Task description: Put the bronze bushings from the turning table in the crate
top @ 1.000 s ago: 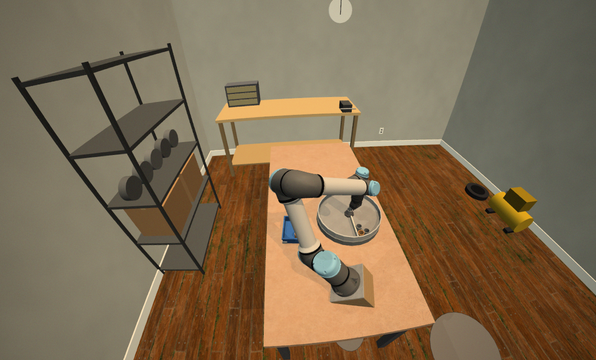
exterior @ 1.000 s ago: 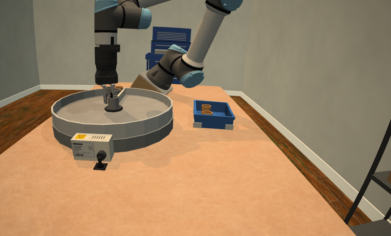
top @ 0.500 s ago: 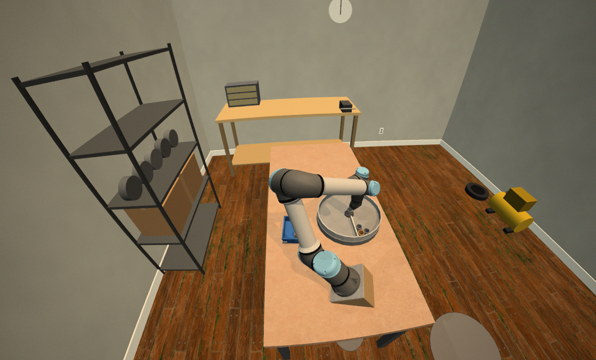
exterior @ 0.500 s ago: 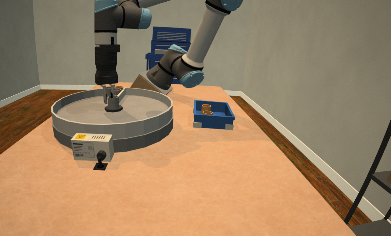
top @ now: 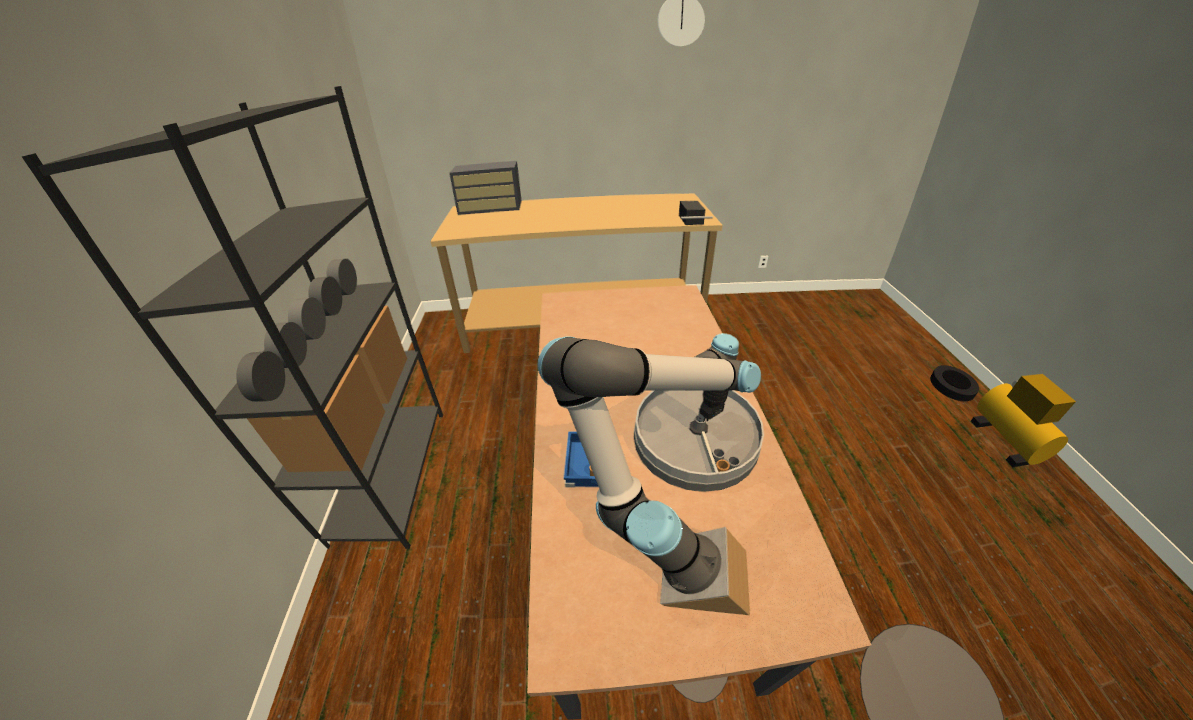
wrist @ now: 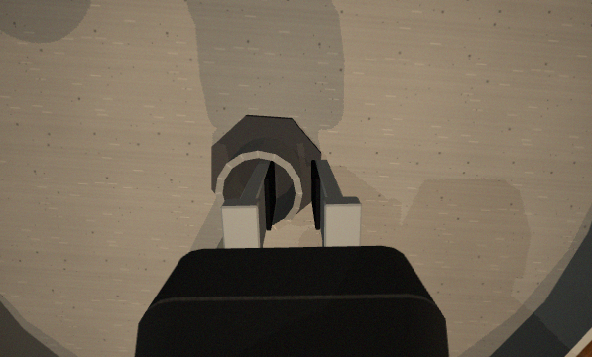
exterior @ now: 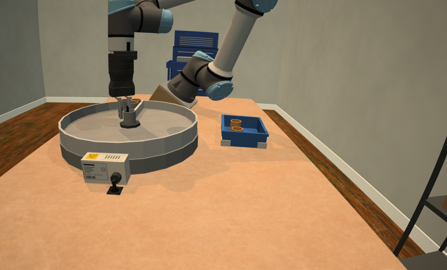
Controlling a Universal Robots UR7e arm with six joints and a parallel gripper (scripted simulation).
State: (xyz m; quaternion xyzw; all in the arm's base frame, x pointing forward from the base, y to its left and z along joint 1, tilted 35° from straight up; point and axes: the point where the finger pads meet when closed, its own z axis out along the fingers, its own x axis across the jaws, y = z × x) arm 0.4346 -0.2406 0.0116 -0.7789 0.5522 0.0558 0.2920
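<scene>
Right now the turning table is 1 cm behind my hand, 1 cm to the left of it and 4 cm below it. From my hand the other things lie so: blue crate (3 cm behind, 39 cm to the left, 7 cm below).
</scene>
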